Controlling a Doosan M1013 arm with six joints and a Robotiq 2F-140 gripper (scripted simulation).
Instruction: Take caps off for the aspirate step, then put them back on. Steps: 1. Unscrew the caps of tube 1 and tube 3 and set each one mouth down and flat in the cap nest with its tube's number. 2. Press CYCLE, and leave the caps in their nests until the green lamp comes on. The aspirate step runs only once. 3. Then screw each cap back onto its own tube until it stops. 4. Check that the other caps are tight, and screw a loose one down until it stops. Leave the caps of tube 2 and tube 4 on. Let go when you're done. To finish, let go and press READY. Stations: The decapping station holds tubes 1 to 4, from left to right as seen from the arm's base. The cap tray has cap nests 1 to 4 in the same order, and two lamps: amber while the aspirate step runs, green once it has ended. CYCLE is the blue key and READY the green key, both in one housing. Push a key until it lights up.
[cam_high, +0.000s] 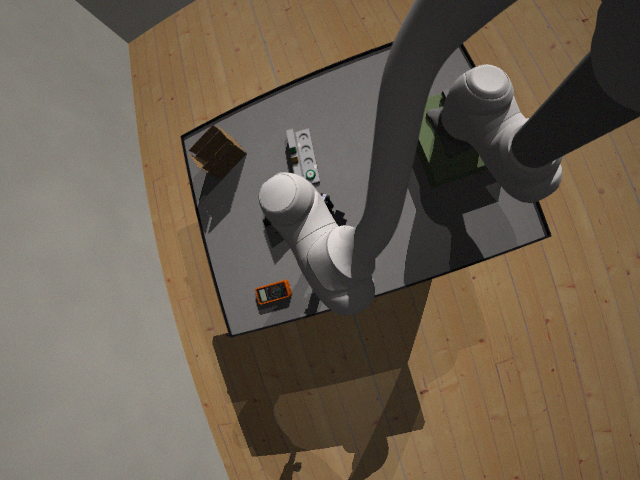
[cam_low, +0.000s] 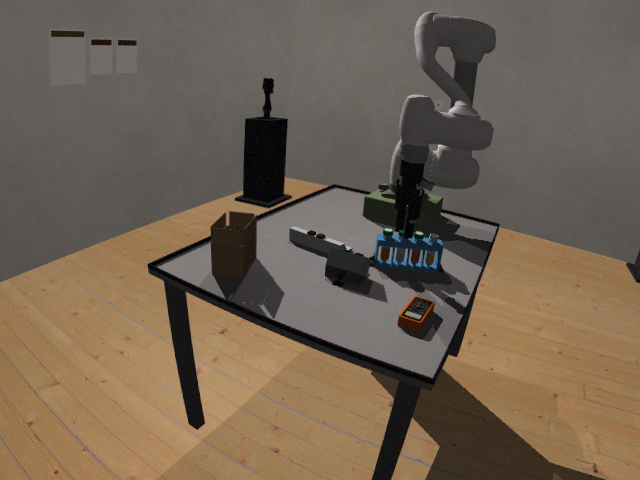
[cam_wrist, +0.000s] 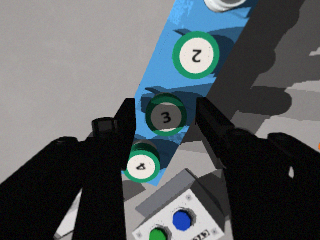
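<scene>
Now: hand 2 cm past the cap 2, 5 cm to the right of it and 3 cm above it. Round my hand: key housing 16 cm ahead, 12 cm to the right, 9 cm below; then green key 14 cm ahead, 14 cm to the right, 8 cm below; then blue key 14 cm ahead, 10 cm to the right, 8 cm below.
</scene>
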